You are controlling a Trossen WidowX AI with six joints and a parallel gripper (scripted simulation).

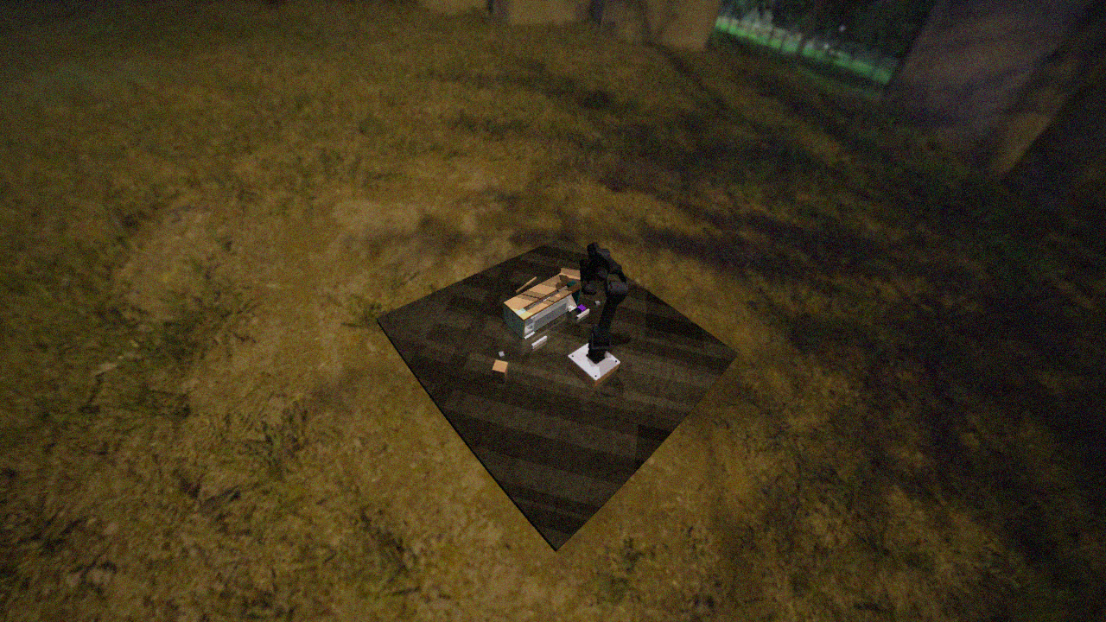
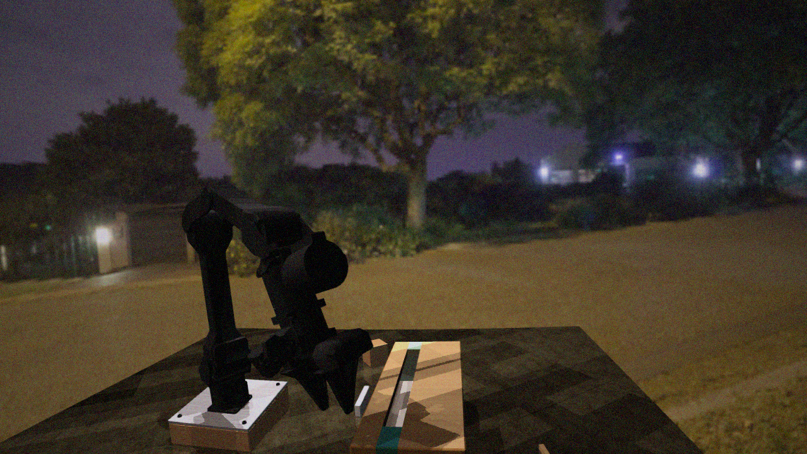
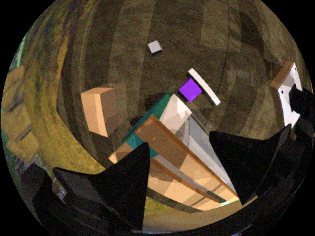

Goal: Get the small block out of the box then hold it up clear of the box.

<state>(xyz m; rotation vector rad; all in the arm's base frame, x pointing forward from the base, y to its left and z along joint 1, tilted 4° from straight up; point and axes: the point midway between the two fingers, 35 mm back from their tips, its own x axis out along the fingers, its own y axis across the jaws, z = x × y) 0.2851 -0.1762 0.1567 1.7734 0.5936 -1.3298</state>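
Now: the purple block 140 mm below my gripper tip, 20 mm behind it and 10 mm to the right of it. Round my gripper tip: tan block: 550 mm to the left, 130 mm below, 90 mm behind; then box: 160 mm to the left, 100 mm below, 50 mm ahead.
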